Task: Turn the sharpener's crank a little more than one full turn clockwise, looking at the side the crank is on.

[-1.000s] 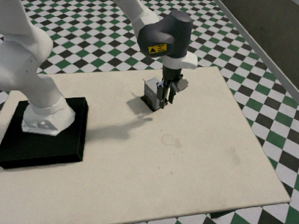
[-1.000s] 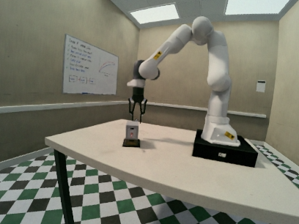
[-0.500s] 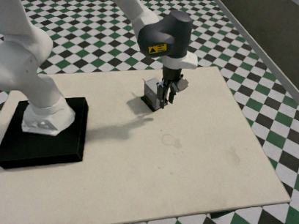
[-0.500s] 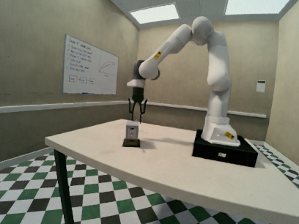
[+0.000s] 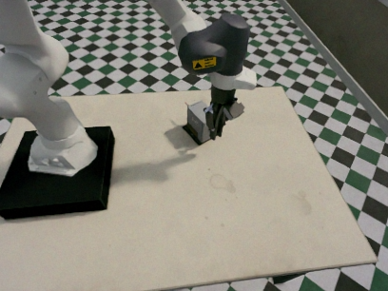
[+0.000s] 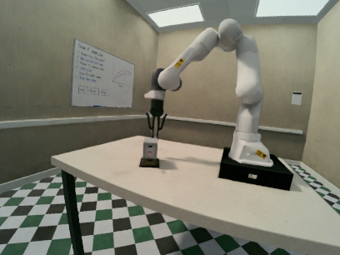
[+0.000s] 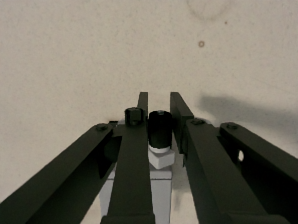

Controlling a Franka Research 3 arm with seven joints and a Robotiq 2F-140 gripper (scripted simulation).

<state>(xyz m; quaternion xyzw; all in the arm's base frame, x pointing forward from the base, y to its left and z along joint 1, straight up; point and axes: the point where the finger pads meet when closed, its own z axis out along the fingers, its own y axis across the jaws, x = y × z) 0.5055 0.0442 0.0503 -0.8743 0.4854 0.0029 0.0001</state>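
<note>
The black knob lies 10 mm behind my hand, 10 mm to the left of it and 10 mm below it.
</note>
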